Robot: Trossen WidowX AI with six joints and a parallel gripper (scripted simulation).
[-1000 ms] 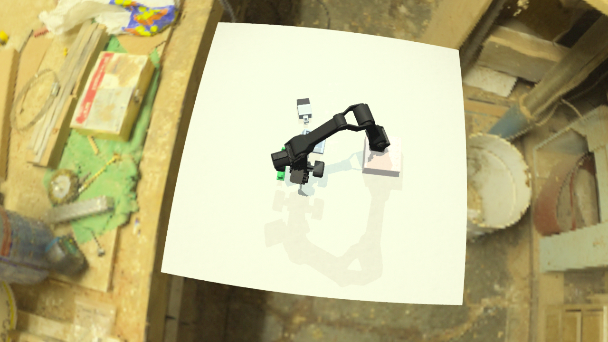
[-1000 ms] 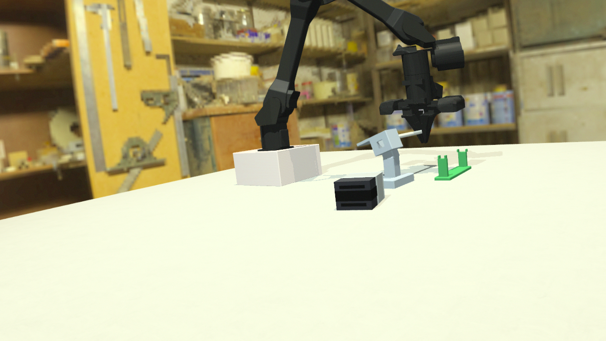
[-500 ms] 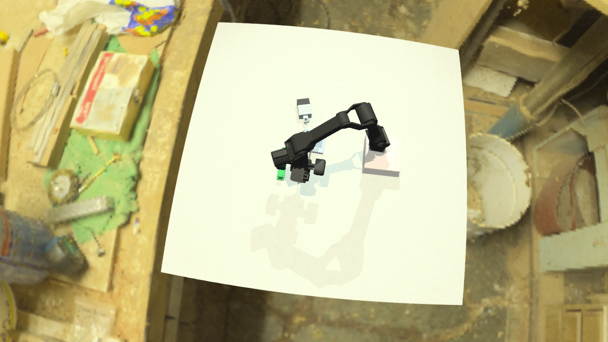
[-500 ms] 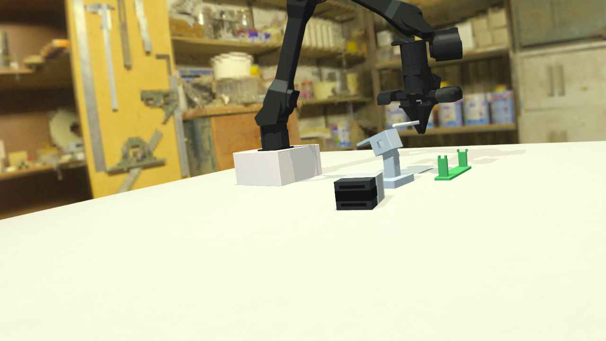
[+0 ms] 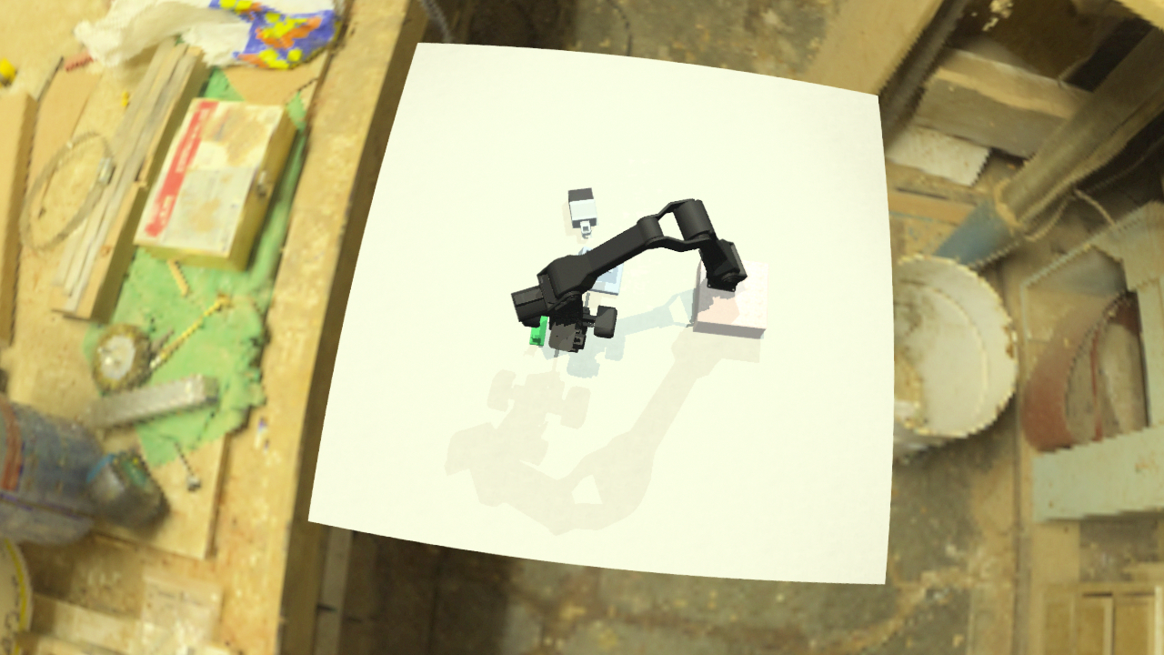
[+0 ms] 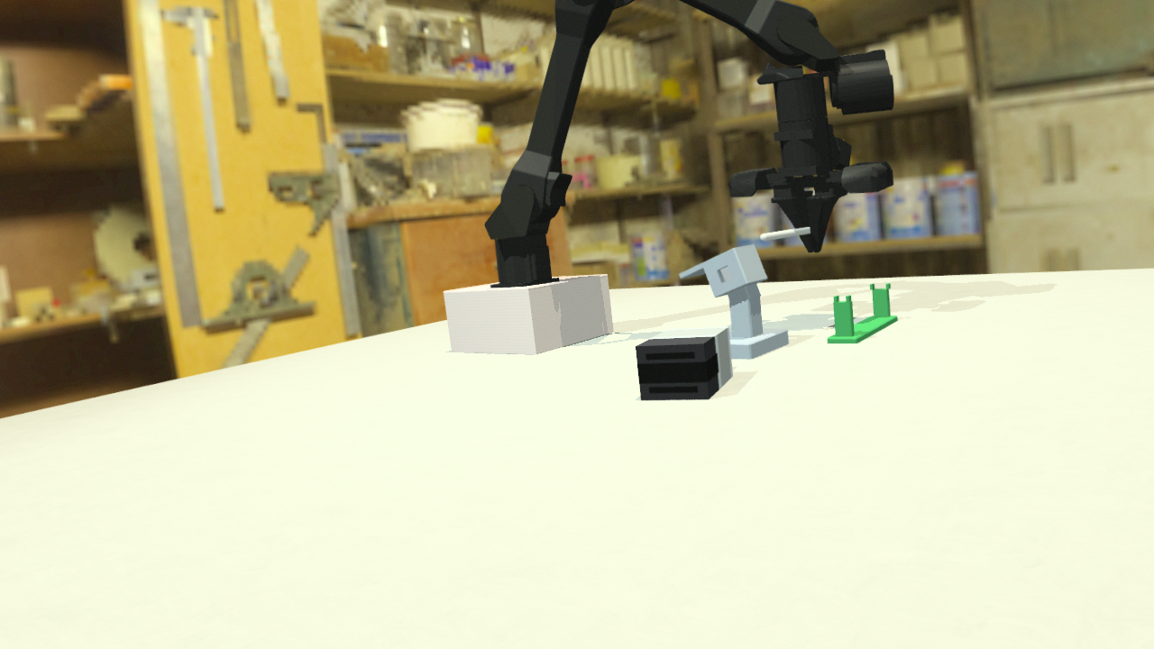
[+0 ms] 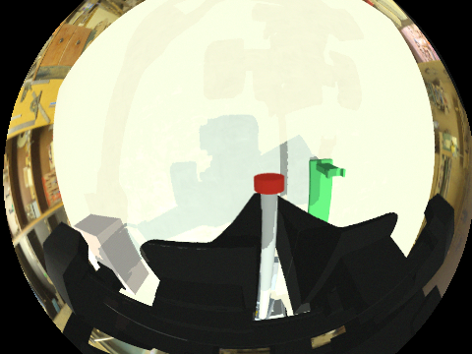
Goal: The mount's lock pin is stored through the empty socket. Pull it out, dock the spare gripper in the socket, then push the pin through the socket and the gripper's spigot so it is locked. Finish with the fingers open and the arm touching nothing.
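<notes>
The green cradle is 80 mm ahead of my gripper tip, 60 mm to the right of it and 60 mm below it. Also, from my gripper tip: spare gripper (320 mm to the right, 60 mm below, 30 mm ahead); grey mount (170 mm to the right, 30 mm below, 20 mm behind).
</notes>
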